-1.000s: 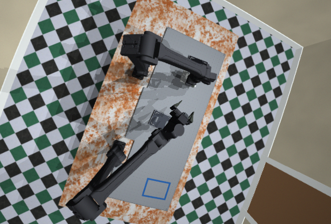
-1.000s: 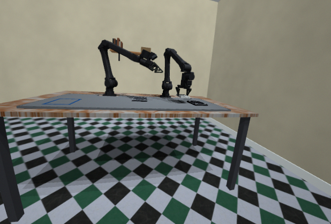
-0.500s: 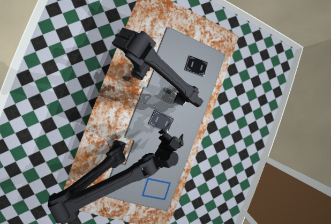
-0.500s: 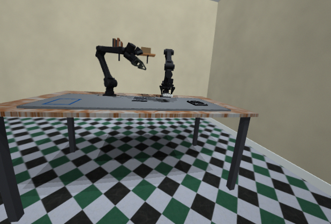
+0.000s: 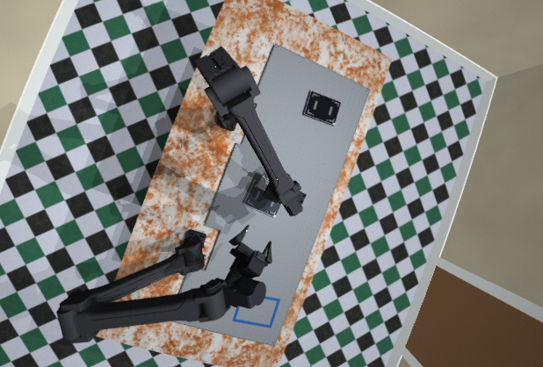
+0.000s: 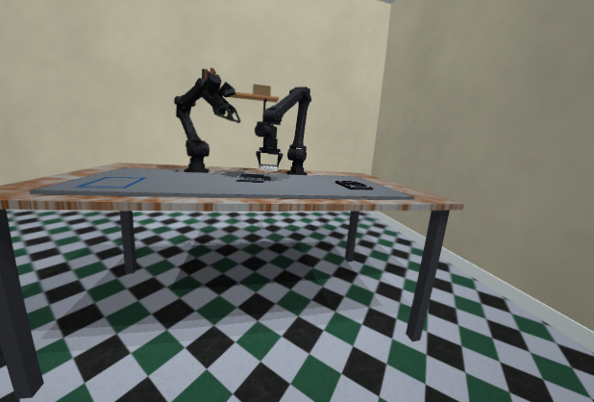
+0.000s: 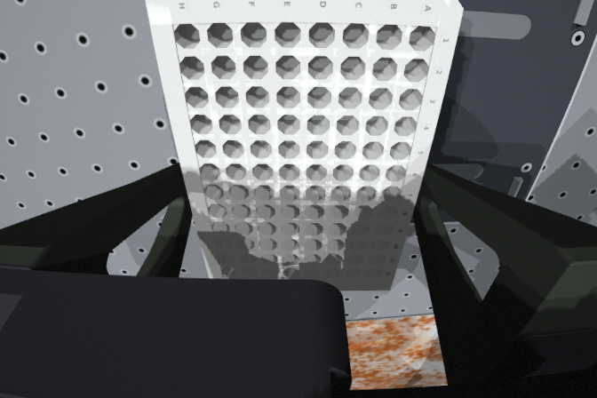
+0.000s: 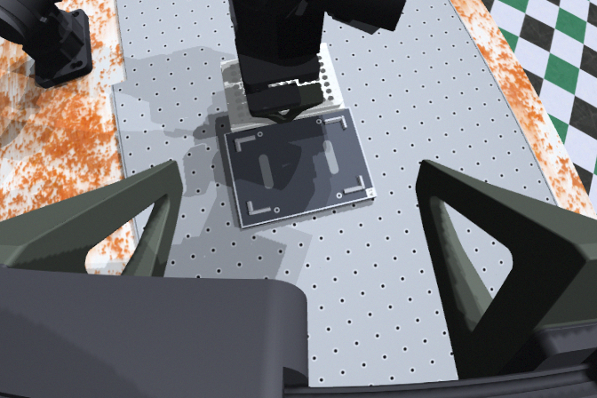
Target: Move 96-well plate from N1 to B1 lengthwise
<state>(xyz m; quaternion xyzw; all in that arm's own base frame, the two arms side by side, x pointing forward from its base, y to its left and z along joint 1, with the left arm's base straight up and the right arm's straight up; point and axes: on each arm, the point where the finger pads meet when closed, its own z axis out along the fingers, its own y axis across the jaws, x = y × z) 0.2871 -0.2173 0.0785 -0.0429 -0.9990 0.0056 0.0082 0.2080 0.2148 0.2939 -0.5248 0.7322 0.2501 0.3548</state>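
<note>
My right gripper is now 5 cm short of the white 96-well plate, 17 cm to the right of it and 22 cm above it. From my right hand the other things lie so: black nest 19 cm ahead, 57 cm to the left, 28 cm below.
</note>
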